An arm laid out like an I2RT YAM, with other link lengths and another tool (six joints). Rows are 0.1 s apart.
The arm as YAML. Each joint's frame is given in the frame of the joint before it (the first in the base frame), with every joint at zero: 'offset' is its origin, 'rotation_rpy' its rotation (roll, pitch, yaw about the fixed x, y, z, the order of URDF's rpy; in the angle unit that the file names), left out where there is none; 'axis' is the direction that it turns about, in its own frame. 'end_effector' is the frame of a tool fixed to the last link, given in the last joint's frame.
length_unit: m
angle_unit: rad
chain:
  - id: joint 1
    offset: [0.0, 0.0, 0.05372]
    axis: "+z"
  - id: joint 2
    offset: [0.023, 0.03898, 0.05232]
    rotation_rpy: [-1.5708, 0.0, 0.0]
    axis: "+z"
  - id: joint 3
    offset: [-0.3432, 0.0, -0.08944]
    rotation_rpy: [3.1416, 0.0, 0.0]
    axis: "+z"
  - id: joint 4
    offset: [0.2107, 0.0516, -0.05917]
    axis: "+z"
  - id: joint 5
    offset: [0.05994, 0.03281, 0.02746]
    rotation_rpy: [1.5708, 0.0, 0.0]
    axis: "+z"
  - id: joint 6
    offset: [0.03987, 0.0, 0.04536]
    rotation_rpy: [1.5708, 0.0, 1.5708]
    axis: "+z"
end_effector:
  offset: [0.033, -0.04, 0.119]
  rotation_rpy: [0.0, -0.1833, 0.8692]
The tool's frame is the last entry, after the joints.
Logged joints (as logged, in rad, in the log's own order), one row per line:
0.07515 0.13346 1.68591 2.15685 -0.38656 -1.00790
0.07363 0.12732 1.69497 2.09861 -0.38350 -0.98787
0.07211 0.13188 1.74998 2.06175 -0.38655 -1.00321
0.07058 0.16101 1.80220 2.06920 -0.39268 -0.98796
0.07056 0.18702 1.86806 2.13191 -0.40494 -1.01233
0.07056 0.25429 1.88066 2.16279 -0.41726 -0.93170
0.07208 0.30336 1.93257 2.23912 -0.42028 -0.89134
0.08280 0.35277 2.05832 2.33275 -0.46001 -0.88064
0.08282 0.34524 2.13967 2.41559 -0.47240 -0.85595
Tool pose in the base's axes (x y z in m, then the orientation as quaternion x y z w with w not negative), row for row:
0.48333 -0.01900 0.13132 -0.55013 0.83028 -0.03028 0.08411
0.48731 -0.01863 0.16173 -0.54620 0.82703 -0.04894 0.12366
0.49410 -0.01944 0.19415 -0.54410 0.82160 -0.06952 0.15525
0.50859 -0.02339 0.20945 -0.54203 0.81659 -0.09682 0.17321
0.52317 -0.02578 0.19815 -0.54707 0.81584 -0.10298 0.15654
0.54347 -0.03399 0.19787 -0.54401 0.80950 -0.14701 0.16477
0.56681 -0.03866 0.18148 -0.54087 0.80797 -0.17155 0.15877
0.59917 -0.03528 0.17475 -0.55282 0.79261 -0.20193 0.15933
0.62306 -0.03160 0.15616 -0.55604 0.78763 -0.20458 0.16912
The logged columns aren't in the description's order. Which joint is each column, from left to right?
Columns, left to right: joint 1, joint 5, joint 3, joint 2, joint 6, joint 4.
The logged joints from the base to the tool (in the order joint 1, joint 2, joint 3, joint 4, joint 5, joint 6), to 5 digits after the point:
0.07515 2.15685 1.68591 -1.00790 0.13346 -0.38656
0.07363 2.09861 1.69497 -0.98787 0.12732 -0.38350
0.07211 2.06175 1.74998 -1.00321 0.13188 -0.38655
0.07058 2.06920 1.80220 -0.98796 0.16101 -0.39268
0.07056 2.13191 1.86806 -1.01233 0.18702 -0.40494
0.07056 2.16279 1.88066 -0.93170 0.25429 -0.41726
0.07208 2.23912 1.93257 -0.89134 0.30336 -0.42028
0.08280 2.33275 2.05832 -0.88064 0.35277 -0.46001
0.08282 2.41559 2.13967 -0.85595 0.34524 -0.47240

